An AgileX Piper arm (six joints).
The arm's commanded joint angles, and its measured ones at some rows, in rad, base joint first. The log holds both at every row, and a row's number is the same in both.
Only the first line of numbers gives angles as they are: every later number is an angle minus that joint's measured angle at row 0.
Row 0, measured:
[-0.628, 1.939, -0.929, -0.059, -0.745, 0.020]
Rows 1 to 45, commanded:
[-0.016, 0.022, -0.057, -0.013, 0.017, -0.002]
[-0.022, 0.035, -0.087, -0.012, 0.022, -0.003]
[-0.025, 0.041, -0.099, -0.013, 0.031, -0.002]
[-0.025, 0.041, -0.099, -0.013, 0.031, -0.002]
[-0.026, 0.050, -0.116, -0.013, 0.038, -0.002]
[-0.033, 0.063, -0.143, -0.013, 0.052, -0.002]
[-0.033, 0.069, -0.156, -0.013, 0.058, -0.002]
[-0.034, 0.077, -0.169, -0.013, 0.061, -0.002]
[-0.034, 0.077, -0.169, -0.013, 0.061, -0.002]
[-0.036, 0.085, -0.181, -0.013, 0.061, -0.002]
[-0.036, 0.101, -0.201, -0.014, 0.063, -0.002]
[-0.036, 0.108, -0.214, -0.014, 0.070, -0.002]
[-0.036, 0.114, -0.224, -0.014, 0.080, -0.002]
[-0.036, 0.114, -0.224, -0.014, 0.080, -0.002]
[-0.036, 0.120, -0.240, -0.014, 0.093, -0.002]
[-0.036, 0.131, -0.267, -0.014, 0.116, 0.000]
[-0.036, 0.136, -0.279, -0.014, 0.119, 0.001]
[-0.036, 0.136, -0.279, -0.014, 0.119, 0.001]
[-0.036, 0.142, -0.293, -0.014, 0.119, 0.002]
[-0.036, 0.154, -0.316, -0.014, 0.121, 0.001]
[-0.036, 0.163, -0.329, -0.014, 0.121, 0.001]
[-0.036, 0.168, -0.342, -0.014, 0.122, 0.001]
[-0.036, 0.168, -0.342, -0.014, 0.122, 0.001]
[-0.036, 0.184, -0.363, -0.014, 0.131, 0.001]
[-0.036, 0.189, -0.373, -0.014, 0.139, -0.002]
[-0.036, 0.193, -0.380, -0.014, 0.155, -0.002]
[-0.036, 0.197, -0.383, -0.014, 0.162, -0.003]
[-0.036, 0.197, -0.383, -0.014, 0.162, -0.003]
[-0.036, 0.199, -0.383, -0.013, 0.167, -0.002]
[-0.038, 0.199, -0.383, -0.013, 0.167, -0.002]
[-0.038, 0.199, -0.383, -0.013, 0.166, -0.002]
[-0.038, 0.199, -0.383, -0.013, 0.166, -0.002]
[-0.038, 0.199, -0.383, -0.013, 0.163, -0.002]
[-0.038, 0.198, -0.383, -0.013, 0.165, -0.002]
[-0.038, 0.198, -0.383, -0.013, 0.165, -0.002]
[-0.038, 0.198, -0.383, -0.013, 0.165, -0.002]
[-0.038, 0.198, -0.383, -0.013, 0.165, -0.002]
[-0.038, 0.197, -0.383, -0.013, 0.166, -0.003]
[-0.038, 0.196, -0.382, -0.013, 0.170, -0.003]
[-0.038, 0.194, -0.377, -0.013, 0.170, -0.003]
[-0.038, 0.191, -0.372, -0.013, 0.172, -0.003]
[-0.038, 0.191, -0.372, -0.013, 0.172, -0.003]
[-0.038, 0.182, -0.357, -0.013, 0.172, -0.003]
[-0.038, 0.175, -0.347, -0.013, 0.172, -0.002]
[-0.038, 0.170, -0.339, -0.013, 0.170, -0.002]
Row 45, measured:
[-0.073, 0.188, -0.344, 0.094, 0.191, 0.004]
